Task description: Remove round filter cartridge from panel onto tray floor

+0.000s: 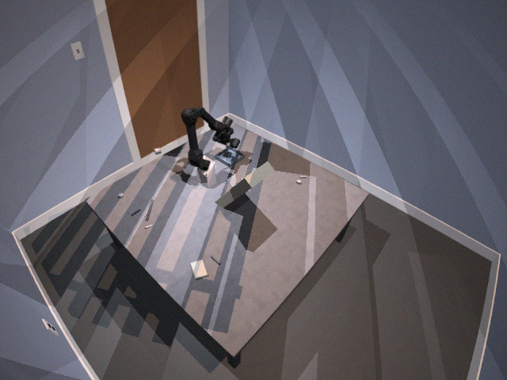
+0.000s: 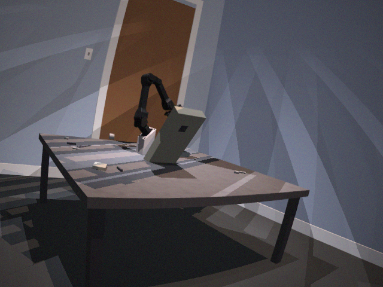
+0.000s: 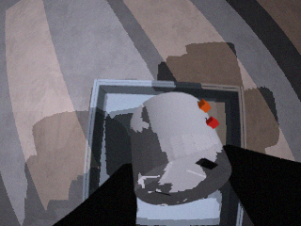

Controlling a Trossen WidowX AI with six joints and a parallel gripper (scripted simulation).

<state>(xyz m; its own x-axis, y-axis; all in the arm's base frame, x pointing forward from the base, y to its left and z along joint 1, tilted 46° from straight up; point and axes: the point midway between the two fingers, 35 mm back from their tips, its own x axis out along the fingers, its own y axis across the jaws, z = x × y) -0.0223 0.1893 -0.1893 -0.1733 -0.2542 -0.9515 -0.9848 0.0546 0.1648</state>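
Right now the filter cartridge is right at my gripper tip. Round my gripper tip: pale flat card 400 mm ahead, 810 mm to the right, 100 mm below; service panel 330 mm ahead, 330 mm to the right, 60 mm above; blue-grey tray 100 mm below.
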